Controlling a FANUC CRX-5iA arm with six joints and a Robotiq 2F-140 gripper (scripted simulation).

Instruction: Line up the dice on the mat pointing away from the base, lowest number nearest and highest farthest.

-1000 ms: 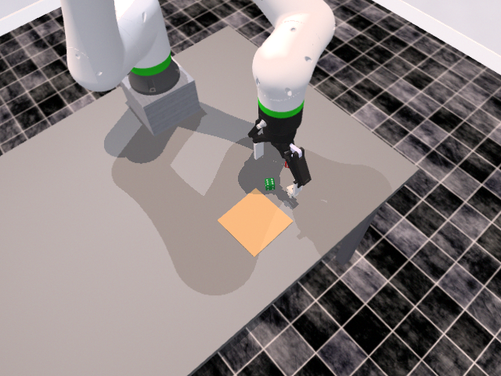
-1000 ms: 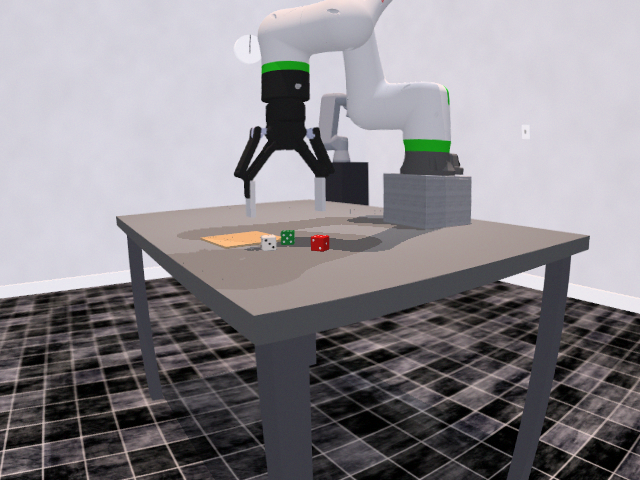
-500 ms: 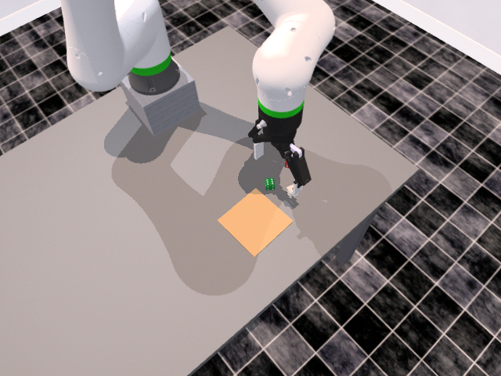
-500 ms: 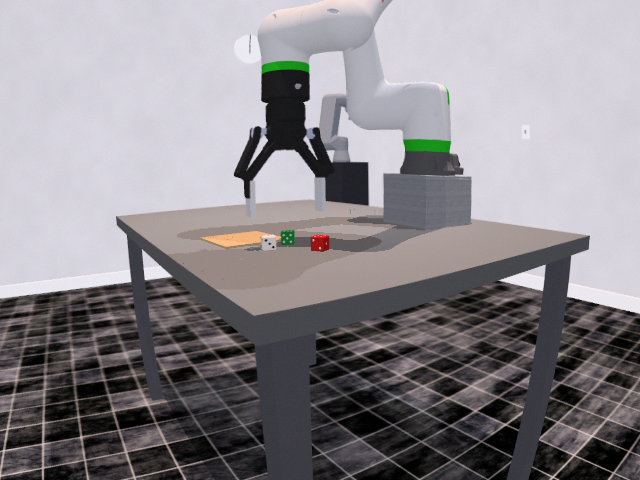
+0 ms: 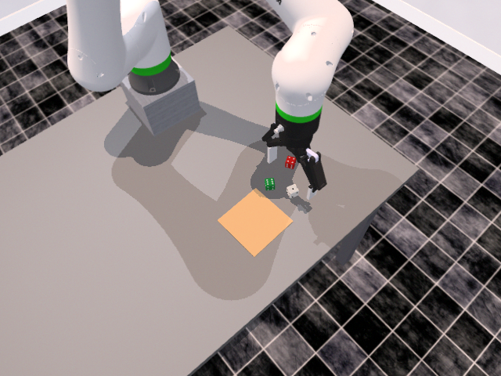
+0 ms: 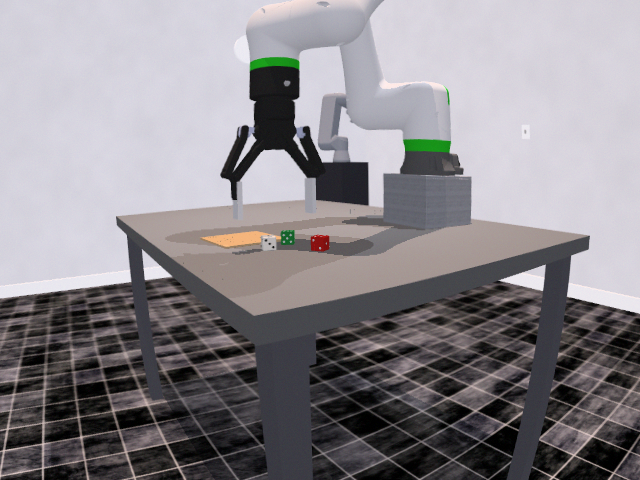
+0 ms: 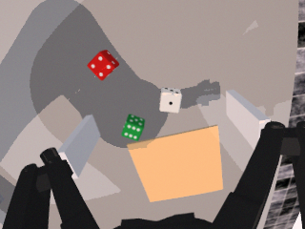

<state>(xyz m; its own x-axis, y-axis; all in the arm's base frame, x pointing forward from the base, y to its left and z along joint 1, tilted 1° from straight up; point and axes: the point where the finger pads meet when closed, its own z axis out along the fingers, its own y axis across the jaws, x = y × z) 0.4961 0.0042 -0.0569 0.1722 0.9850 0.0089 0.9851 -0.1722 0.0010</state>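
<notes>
Right now my hand is 60 mm above the white die, 10 mm to the left of it and 10 mm short of it. Round my hand: red die 70 mm to the left, 60 mm below, 50 mm behind; green die 60 mm below, 50 mm behind, 30 mm to the right; mat 130 mm to the right, 70 mm below, 10 mm behind.
</notes>
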